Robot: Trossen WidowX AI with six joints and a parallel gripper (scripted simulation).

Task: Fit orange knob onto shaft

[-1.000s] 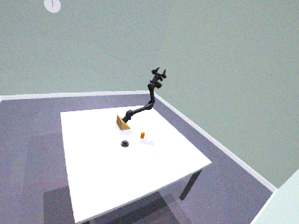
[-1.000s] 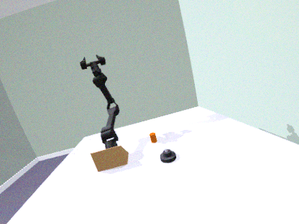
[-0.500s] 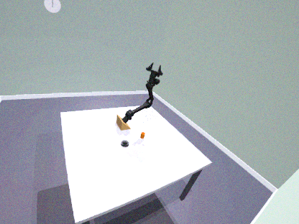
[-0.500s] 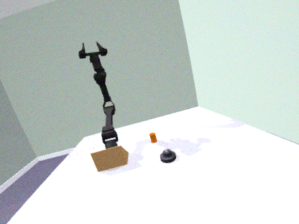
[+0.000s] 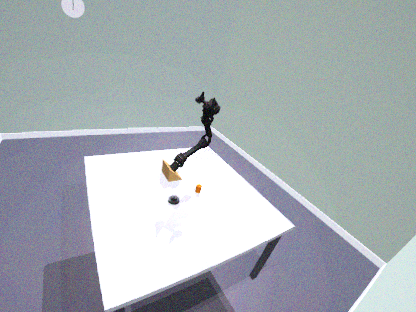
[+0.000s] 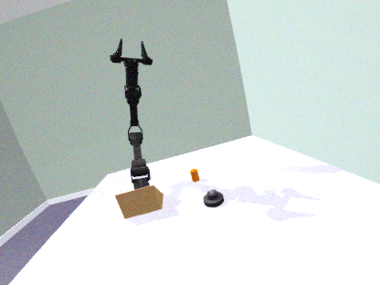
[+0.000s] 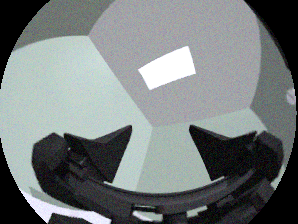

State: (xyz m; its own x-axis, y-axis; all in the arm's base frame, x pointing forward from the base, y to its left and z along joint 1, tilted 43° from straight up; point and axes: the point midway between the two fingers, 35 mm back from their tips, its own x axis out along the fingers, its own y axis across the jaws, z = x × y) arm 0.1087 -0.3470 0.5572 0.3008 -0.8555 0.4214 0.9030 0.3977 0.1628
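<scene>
Now: gripper tip 12 cm short of the orange knob and 70 cm above it. Round my gripper tip: round dark pedestal (15 cm ahead, 23 cm to the right, 71 cm below).
</scene>
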